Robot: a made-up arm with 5 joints.
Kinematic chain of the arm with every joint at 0, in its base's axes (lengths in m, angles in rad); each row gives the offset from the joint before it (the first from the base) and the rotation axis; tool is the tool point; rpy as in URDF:
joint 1: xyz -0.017 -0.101 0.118 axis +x
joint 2: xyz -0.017 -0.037 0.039 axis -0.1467 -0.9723 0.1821
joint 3: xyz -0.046 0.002 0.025 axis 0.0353 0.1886 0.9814
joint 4: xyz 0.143 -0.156 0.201 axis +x
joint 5: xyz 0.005 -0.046 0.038 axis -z
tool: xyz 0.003 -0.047 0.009 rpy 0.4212 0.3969 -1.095
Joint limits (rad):
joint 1: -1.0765..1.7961
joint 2: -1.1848..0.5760
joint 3: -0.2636..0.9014
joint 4: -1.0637..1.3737
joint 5: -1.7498..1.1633
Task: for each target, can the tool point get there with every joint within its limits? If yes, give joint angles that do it. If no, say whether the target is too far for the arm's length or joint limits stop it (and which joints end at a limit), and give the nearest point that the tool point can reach.
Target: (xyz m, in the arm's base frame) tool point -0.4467 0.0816 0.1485
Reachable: no: joint limits stop it (at a limit: joint 1, joint 2, joint 3, joint 4, joint 5) | nearest point -0.1845 0.0974 0.4320 | short by 0.386 m
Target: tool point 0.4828 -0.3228 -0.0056
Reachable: no: too far | nearest point 0.3155 -0.2716 0.0230 | short by 0.177 m
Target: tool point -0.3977 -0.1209 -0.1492
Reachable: no: joint limits stop it (at a limit: joint 1, joint 2, joint 3, joint 5) | nearest point -0.1506 -0.2874 -0.2087 | short by 0.304 m
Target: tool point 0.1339 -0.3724 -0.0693
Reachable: yes | joints 1.0069 -0.5445 -0.1037 1.1670 -1.0826
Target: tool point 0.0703 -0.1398 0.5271
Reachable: yes | joints -0.2597 0.4271 0.3918 -0.2119 -0.6980
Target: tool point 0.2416 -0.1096 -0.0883
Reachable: yes | joints 1.2048 -0.9479 0.5980 0.6504 -0.6908
